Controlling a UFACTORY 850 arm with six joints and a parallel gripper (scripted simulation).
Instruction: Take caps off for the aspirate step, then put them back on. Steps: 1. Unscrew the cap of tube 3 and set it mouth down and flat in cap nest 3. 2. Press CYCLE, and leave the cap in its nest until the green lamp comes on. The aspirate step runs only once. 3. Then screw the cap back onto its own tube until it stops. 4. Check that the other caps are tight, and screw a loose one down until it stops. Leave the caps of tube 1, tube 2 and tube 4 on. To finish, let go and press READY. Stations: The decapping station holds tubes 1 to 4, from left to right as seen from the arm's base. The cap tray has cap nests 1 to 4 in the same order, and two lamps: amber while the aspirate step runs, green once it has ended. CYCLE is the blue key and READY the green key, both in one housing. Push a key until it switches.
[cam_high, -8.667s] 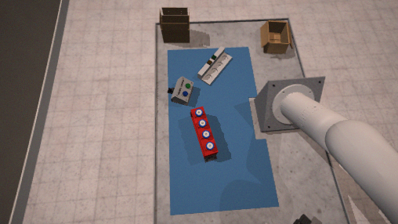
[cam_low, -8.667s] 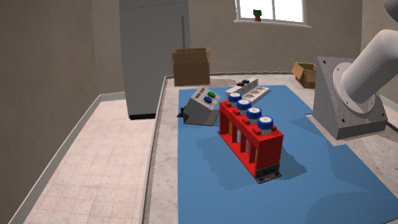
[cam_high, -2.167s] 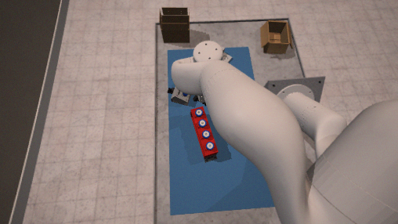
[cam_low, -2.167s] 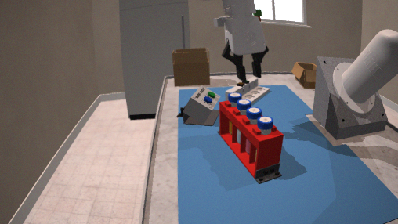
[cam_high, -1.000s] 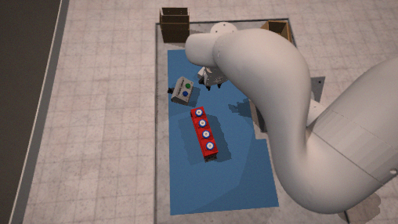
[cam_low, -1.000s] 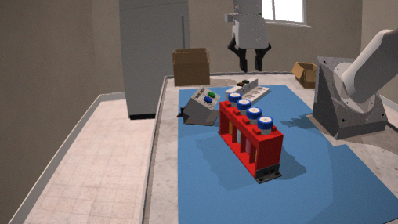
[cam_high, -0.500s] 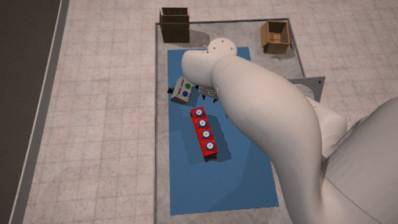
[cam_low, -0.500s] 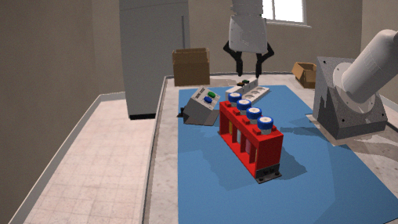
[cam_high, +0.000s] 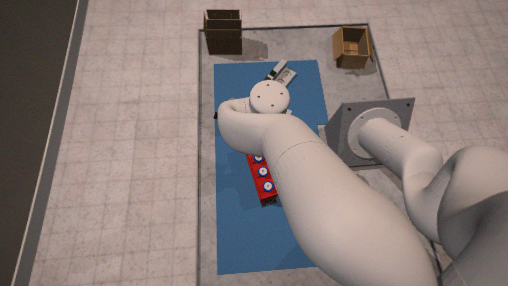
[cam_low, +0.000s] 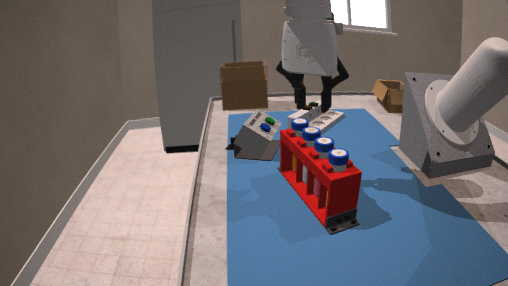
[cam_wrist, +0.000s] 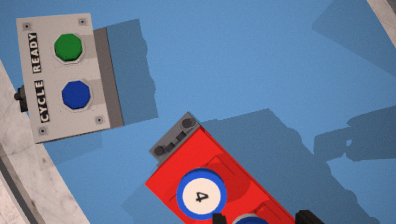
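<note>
Right now the blue cap is 60 mm below my hand, 20 mm to the left of it and 10 mm ahead of it. The rest, counted from my hand: blue key (150 mm to the right, 110 mm below, 80 mm ahead); then grey key housing (170 mm to the right, 120 mm below, 90 mm ahead); then cap marked 4 (60 mm below, 30 mm to the right, 20 mm ahead).
</note>
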